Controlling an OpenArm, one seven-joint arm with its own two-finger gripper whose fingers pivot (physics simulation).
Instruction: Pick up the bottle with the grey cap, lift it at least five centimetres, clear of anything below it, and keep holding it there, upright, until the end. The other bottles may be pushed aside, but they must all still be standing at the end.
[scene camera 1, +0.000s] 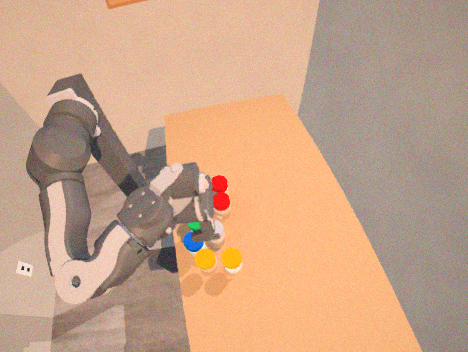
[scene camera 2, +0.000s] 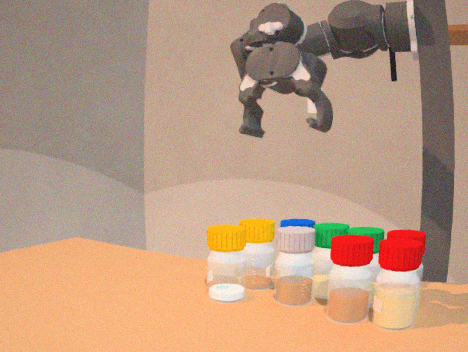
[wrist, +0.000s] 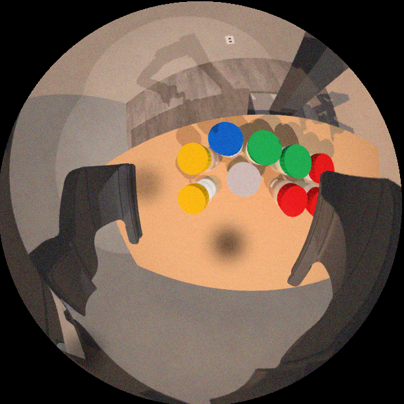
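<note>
The bottle with the grey cap (scene camera 1: 217, 229) (scene camera 2: 295, 265) (wrist: 243, 179) stands upright on the table (scene camera 1: 285, 200) (scene camera 2: 100, 290), with brown contents in its lower part. In scene camera 1 a gripper finger partly covers it. My gripper (scene camera 2: 285, 130) (wrist: 208, 216) is open and empty, high above the bottles, fingers pointing down. In the wrist view the grey cap lies between the two fingers sideways, above the line joining their tips. The blue-capped bottle (scene camera 1: 193, 242) (scene camera 2: 297, 223) (wrist: 225, 138) stands behind it in scene camera 2.
Two yellow-capped bottles (scene camera 2: 226, 237) (scene camera 2: 257, 230) stand left of it in scene camera 2. Green-capped bottles (wrist: 264, 147) (wrist: 295, 161) and three red-capped bottles (wrist: 292, 200) (wrist: 314, 202) (wrist: 321, 166) stand on the other side. All are upright and close together.
</note>
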